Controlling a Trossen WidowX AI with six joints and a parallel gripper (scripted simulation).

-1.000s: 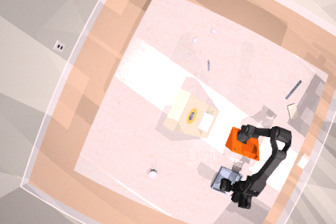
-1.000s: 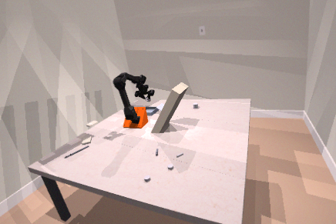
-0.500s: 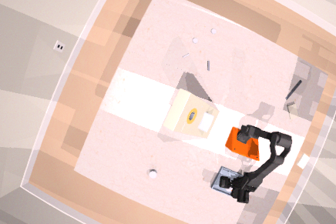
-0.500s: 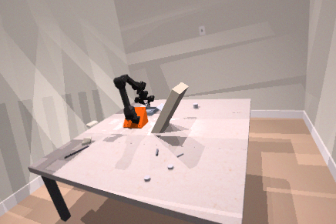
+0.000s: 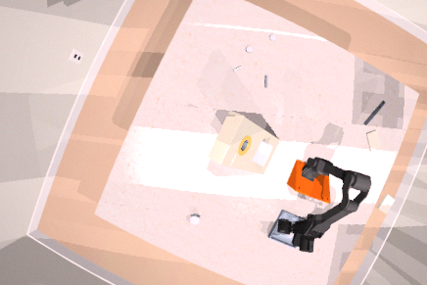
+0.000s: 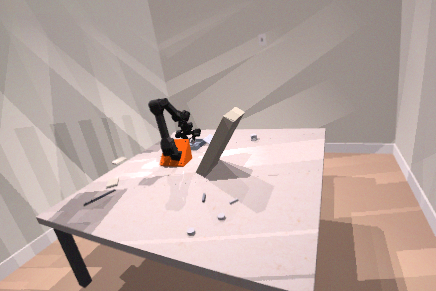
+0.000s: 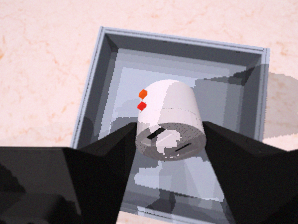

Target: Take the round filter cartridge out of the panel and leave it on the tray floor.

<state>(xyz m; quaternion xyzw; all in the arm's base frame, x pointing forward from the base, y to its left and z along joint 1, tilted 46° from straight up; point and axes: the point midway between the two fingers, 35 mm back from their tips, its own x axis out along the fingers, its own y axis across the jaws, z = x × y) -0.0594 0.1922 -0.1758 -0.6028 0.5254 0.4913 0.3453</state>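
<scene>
Now: the white round cartridge right at my gripper tip. Round my gripper tip: grey-blue tray (4 cm below, 1 cm to the left); then beige service panel (38 cm ahead, 27 cm to the right, 12 cm above).
</scene>
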